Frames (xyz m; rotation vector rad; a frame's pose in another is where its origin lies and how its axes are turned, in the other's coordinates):
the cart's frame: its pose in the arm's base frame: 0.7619 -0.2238 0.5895 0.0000 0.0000 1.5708
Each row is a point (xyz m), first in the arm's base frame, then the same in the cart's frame.
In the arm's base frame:
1: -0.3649 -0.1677 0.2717
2: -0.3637 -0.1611 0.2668
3: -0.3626 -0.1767 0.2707
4: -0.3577 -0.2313 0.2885
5: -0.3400 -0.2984 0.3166
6: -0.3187 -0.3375 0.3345
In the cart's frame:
1: 0.0561 1.1268 -0.3178
2: 0.0627 1.1256 -0.3227
3: 0.0471 1.1245 -0.3188
4: -0.0075 1.1196 -0.3010
5: -0.0746 1.1019 -0.2729
6: -0.1137 1.0806 -0.2550

